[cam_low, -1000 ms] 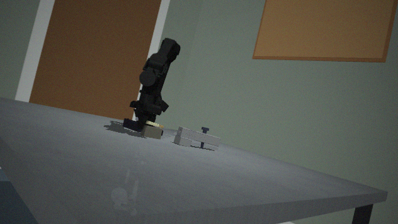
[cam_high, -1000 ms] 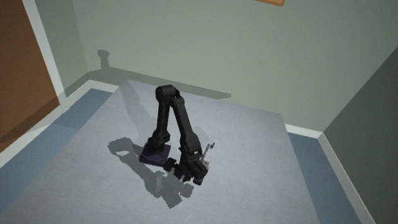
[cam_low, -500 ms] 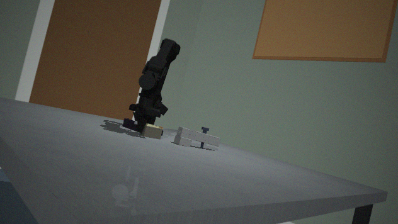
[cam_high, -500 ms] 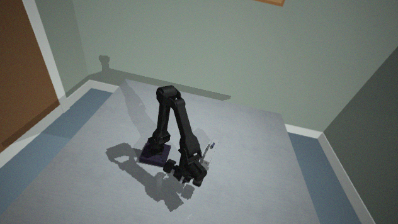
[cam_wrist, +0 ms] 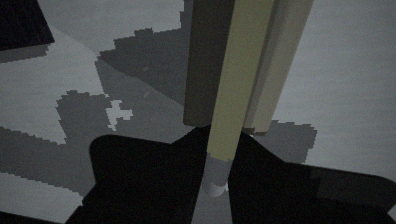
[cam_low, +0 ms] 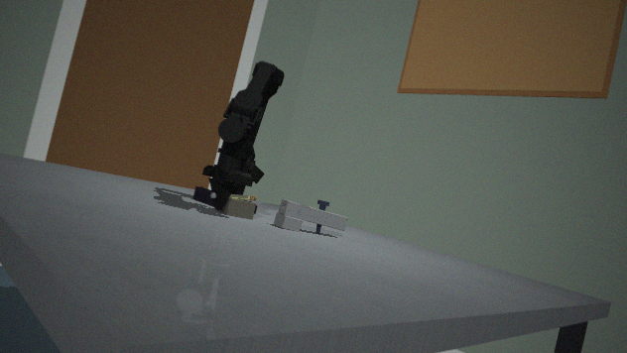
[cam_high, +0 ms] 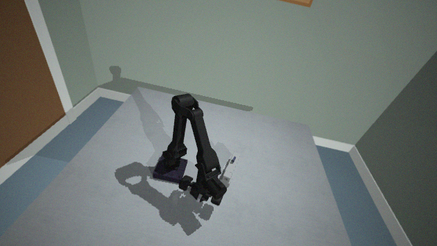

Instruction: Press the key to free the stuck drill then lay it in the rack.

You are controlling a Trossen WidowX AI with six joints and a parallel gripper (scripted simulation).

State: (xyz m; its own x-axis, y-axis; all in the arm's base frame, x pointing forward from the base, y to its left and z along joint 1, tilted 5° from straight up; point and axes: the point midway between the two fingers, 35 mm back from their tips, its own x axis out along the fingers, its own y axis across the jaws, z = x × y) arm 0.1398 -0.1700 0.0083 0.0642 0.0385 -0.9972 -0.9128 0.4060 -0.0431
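The drill is 40 mm to the left of my gripper tip, 40 mm above it and 10 mm ahead of it. Also, from my gripper tip: grey block (170 mm to the left, 150 mm ahead, 30 mm above); then tan rack (50 mm to the left, 20 mm ahead, 10 mm above); then dark blue key (190 mm to the left, 160 mm ahead, 50 mm above).
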